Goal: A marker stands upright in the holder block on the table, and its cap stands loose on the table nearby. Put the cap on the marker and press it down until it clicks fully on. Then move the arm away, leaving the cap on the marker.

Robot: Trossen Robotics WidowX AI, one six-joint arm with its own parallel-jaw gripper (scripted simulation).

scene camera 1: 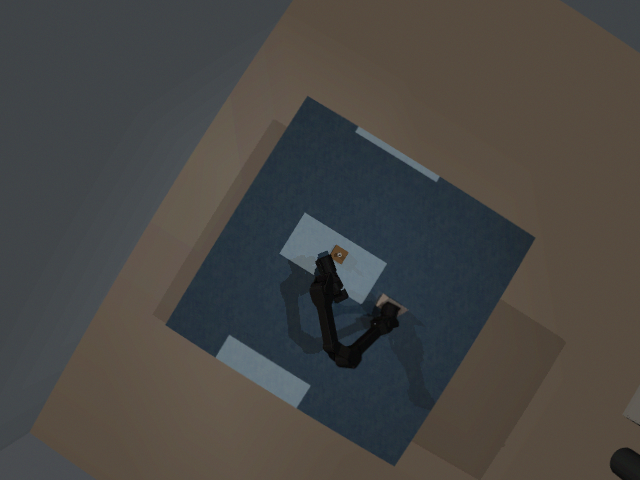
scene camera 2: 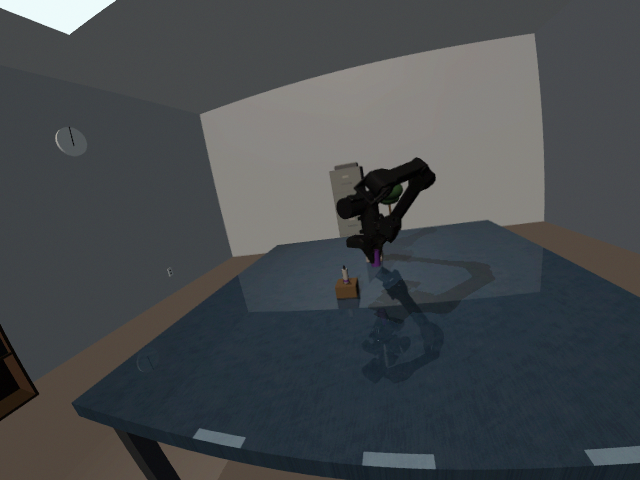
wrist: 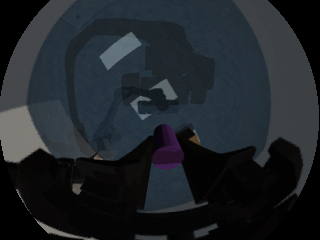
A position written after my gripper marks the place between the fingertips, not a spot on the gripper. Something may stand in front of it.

My gripper [scene camera 2: 375, 261] holds a purple cap.
My gripper also shows in the wrist view [wrist: 164, 138].
